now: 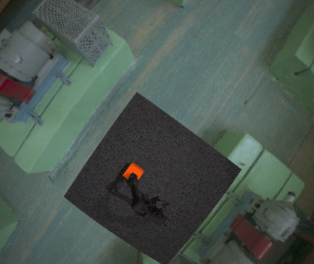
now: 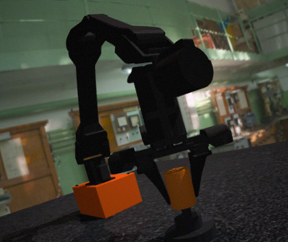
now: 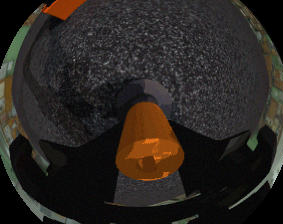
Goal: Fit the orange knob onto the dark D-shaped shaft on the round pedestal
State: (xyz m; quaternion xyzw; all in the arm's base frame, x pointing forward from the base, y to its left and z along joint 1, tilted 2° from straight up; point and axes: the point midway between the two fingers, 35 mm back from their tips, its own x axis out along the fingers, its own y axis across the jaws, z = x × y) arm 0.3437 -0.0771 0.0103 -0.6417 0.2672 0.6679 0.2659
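The orange knob is 20 mm above my gripper tip. From my gripper tip the other things lie so: dark shaft pedestal: 40 mm below.
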